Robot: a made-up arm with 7 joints. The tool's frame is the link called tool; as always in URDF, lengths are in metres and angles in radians. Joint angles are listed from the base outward.
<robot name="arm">
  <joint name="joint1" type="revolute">
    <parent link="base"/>
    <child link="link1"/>
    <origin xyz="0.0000 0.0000 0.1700" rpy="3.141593 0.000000 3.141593"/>
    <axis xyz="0 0 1"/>
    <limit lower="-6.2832" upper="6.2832"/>
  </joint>
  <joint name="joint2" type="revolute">
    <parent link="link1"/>
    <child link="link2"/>
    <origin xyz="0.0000 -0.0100 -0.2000" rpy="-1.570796 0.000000 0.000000"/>
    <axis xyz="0 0 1"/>
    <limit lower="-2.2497" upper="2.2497"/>
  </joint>
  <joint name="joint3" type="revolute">
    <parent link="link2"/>
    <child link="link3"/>
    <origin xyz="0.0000 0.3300 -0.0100" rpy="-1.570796 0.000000 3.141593"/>
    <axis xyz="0 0 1"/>
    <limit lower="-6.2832" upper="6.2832"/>
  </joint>
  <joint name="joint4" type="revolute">
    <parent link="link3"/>
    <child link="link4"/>
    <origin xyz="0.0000 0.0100 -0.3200" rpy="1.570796 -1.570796 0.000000"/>
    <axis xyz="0 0 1"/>
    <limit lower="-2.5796" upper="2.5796"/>
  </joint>
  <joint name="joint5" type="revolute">
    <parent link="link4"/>
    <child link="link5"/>
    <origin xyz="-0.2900 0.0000 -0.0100" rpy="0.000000 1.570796 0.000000"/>
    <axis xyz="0 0 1"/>
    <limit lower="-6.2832" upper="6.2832"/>
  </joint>
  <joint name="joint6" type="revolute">
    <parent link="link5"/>
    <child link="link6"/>
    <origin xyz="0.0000 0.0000 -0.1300" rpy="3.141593 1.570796 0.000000"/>
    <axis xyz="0 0 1"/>
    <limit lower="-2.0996" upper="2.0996"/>
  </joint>
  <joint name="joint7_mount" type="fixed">
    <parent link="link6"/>
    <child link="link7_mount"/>
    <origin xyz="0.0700 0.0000 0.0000"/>
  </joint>
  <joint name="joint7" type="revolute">
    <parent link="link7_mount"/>
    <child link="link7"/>
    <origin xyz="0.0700 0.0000 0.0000" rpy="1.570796 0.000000 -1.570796"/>
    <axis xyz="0 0 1"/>
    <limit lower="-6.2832" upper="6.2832"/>
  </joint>
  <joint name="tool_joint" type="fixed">
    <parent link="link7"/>
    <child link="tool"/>
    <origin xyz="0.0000 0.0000 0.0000" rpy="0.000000 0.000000 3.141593"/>
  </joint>
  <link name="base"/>
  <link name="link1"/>
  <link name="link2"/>
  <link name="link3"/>
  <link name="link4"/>
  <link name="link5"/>
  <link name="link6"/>
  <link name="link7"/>
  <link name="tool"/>
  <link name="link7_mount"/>
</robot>
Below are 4 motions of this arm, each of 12 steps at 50 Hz.
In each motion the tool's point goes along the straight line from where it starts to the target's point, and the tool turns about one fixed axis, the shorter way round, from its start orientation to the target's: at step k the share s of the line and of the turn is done. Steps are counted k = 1, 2, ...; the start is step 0. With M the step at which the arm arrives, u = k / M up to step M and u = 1 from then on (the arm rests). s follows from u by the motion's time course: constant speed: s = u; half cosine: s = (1 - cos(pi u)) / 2; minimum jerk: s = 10 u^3 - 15 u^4 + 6 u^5.
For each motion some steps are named. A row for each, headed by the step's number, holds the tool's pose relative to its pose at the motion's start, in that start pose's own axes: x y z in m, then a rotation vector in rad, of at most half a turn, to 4 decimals.
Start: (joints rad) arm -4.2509 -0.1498 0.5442 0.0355 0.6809 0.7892 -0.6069
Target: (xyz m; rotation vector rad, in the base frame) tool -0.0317 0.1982 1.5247 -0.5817 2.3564 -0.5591
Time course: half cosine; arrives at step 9
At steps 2, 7, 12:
2: -0.0033 0.0003 0.0027 0.0075 0.0053 0.0030
7: -0.0252 0.0025 0.0203 0.0569 0.0397 0.0229
12: -0.0285 0.0028 0.0229 0.0645 0.0449 0.0259

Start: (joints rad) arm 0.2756 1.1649 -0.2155 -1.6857 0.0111 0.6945 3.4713
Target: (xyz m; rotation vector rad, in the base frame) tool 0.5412 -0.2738 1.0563 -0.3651 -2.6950 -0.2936
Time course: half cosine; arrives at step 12
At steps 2, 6, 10, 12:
2: -0.0115 0.0049 0.0020 0.0041 0.0163 -0.0144
6: -0.0860 0.0363 0.0152 0.0304 0.1216 -0.1074
10: -0.1606 0.0677 0.0284 0.0567 0.2269 -0.2004
12: -0.1721 0.0726 0.0304 0.0608 0.2432 -0.2148

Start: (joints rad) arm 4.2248 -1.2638 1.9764 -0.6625 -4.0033 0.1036 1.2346
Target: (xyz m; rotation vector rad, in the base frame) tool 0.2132 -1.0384 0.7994 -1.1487 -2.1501 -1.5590
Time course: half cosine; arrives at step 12
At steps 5, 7, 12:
5: -0.0083 0.0029 0.0007 0.0025 0.0097 0.0908
7: -0.0141 0.0048 0.0012 0.0043 0.0164 0.1542
12: -0.0224 0.0077 0.0018 0.0068 0.0261 0.2451

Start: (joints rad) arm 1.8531 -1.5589 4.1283 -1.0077 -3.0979 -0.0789 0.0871
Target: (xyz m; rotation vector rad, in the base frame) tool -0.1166 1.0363 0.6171 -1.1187 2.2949 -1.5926
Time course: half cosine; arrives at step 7
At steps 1, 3, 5, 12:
1: -0.0007 0.0018 0.0006 0.0012 -0.0005 -0.0049
3: -0.0052 0.0139 0.0044 0.0093 -0.0036 -0.0387
5: -0.0109 0.0291 0.0092 0.0194 -0.0076 -0.0809
12: -0.0134 0.0358 0.0114 0.0239 -0.0094 -0.0996

